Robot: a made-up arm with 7 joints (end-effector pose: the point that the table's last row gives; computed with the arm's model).
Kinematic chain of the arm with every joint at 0, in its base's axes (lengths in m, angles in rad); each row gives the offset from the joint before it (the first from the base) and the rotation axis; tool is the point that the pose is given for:
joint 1: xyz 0 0 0.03 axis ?
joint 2: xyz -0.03 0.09 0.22 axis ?
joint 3: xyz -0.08 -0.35 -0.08 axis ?
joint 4: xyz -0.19 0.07 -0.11 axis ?
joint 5: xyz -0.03 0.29 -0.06 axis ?
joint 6: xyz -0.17 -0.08 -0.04 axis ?
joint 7: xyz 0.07 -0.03 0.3 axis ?
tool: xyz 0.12 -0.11 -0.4
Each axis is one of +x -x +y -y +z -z.
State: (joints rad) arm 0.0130 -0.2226 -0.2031 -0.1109 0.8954 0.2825 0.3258
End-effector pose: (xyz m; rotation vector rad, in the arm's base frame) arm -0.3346 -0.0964 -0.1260 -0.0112 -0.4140 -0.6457
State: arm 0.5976 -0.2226 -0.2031 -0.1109 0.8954 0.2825 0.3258
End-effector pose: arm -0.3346 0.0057 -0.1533 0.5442 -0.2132 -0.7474
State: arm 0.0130 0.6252 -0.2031 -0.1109 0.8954 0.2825 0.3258
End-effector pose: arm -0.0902 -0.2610 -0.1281 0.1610 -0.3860 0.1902
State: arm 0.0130 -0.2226 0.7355 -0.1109 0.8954 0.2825 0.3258
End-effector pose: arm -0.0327 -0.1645 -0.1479 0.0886 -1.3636 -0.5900
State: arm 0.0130 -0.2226 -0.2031 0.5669 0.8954 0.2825 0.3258
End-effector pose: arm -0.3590 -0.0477 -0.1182 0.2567 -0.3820 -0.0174
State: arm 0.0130 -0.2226 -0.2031 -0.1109 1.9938 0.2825 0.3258
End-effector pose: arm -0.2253 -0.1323 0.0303 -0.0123 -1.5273 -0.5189
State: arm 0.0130 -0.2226 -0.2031 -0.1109 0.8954 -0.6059 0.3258
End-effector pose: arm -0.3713 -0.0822 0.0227 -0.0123 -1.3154 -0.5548
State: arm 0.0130 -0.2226 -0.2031 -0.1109 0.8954 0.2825 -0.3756
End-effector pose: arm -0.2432 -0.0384 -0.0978 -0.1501 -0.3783 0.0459
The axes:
joint 1: +x
joint 2: +z
joint 3: -y
joint 4: +z
joint 5: -y
joint 6: +y
joint 7: -z

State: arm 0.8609 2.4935 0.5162 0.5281 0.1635 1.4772 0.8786
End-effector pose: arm 0.4505 0.4192 -0.0262 -0.2506 -1.2520 1.3456
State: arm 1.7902 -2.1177 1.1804 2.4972 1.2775 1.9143 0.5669
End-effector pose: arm -0.4459 0.2241 0.0718 0.2639 0.8774 0.5412
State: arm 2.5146 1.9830 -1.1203 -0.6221 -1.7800 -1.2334 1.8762
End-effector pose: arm 0.1667 -0.1438 -0.2947 0.9195 0.3110 -0.8415
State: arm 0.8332 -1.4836 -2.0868 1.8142 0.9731 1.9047 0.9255
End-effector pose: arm -0.4816 -0.0883 0.6856 2.0505 0.9133 0.9760
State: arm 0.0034 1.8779 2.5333 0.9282 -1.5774 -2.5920 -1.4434
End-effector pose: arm -0.0590 0.2287 -0.1199 0.2980 2.4372 0.5565
